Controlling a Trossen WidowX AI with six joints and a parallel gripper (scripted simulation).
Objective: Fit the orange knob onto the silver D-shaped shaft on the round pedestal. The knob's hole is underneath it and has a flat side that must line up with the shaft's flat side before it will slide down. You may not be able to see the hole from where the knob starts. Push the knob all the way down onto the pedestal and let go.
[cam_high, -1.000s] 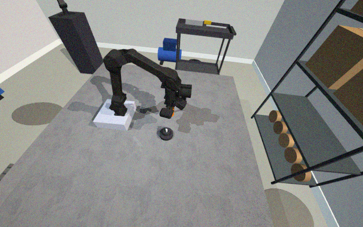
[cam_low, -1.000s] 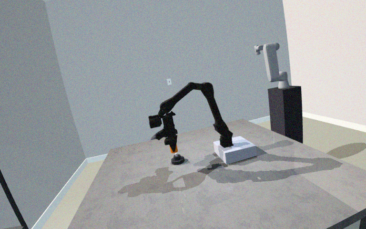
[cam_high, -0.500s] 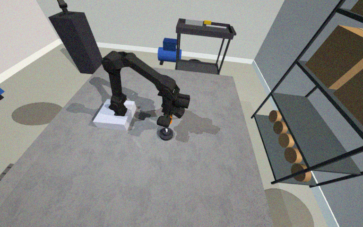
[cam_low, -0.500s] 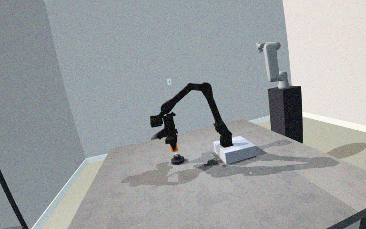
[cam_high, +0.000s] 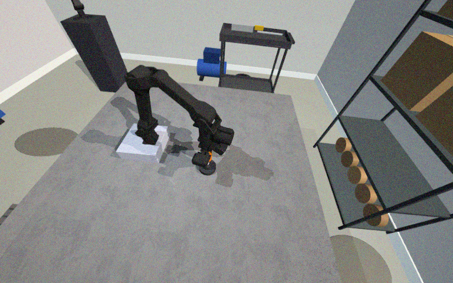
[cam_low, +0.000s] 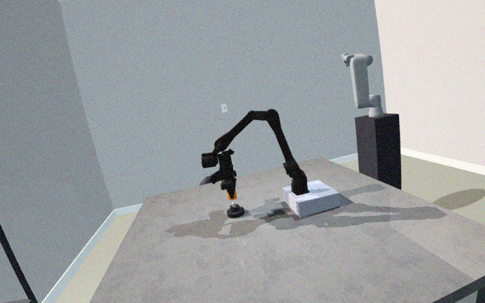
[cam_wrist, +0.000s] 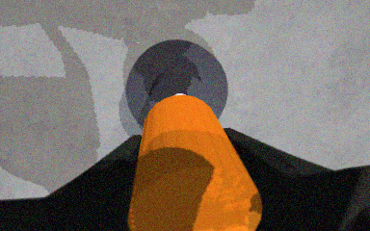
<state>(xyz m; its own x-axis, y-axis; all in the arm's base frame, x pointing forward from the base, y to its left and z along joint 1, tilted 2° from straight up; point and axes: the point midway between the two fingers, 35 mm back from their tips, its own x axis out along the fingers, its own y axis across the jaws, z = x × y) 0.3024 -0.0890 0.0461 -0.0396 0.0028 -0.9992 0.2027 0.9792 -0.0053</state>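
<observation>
Right now my gripper tip is 60 mm above the round black pedestal. Round my gripper tip: orange knob: 30 mm above.
</observation>
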